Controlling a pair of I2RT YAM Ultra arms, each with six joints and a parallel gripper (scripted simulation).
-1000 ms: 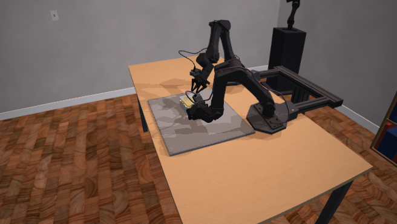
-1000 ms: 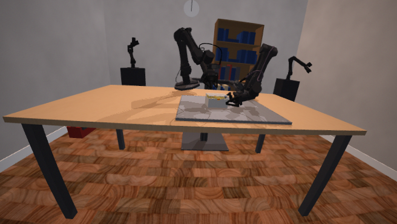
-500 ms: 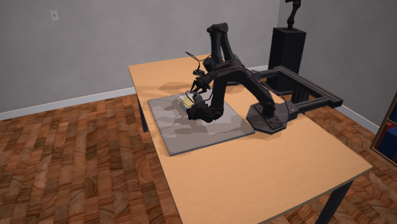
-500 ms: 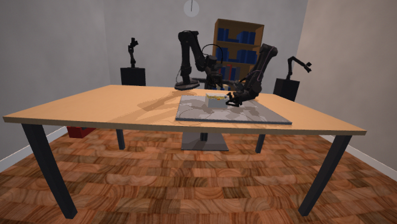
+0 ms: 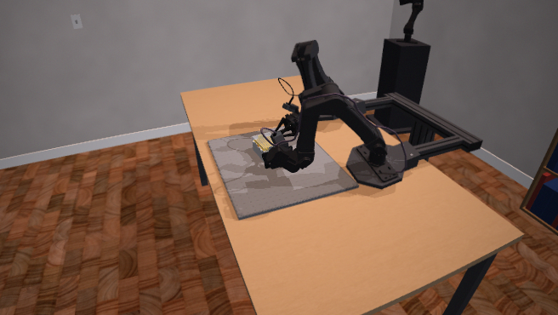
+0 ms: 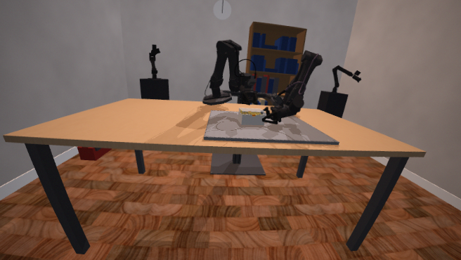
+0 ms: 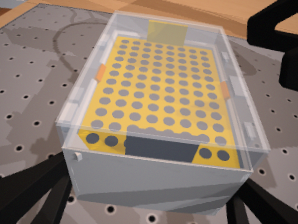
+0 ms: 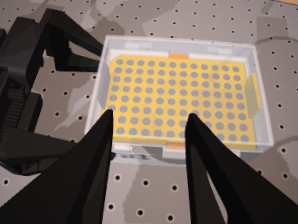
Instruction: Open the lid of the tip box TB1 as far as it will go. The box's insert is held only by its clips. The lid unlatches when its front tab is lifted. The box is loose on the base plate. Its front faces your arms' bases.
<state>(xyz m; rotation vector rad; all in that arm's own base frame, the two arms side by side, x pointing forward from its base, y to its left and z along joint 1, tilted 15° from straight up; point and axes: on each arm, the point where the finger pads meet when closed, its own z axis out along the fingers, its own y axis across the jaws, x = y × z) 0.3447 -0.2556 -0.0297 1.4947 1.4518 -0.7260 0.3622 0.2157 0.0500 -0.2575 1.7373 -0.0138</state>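
Right now the tip box is 50 mm ahead of my right hand and 50 mm below it. Round my right hand: yellow hole-grid insert 50 mm ahead, 40 mm below.
Right now my left hand is 5 cm to the left of the tip box, 1 cm below it and 1 cm short of it. From my left hand the other things lie so: yellow hole-grid insert (5 cm to the right, 2 cm ahead, 2 cm above).
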